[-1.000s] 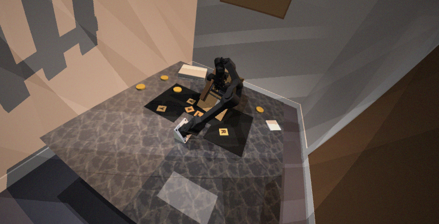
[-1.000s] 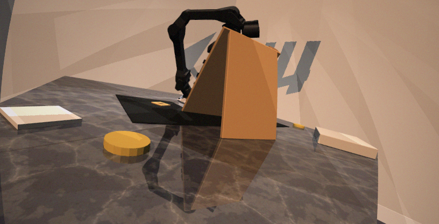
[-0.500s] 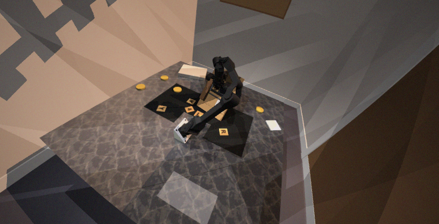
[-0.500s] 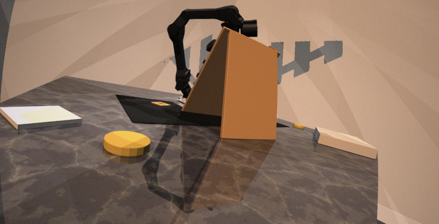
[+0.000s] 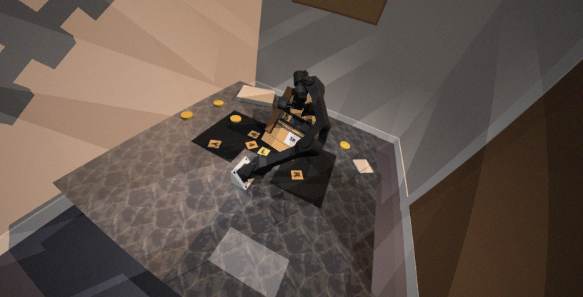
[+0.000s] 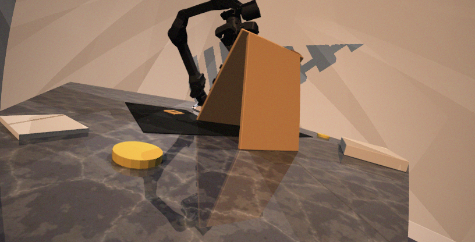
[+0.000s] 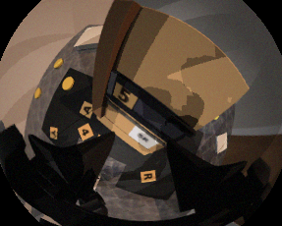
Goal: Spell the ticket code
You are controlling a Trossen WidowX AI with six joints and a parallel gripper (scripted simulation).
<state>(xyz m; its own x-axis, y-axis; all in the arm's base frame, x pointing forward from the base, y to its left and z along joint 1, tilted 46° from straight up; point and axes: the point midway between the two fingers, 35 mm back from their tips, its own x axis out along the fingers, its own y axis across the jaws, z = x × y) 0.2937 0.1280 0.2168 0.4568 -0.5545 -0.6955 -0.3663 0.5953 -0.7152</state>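
The white ticket lies 10 mm behind my gripper tip, 30 mm to the right of it and 150 mm below it. Also, from my gripper tip: black mat 120 mm behind, 80 mm to the left, 240 mm below; then pale flat box 340 mm ahead, 470 mm to the left, 220 mm below; then pale card 150 mm ahead, 460 mm to the right, 230 mm below.
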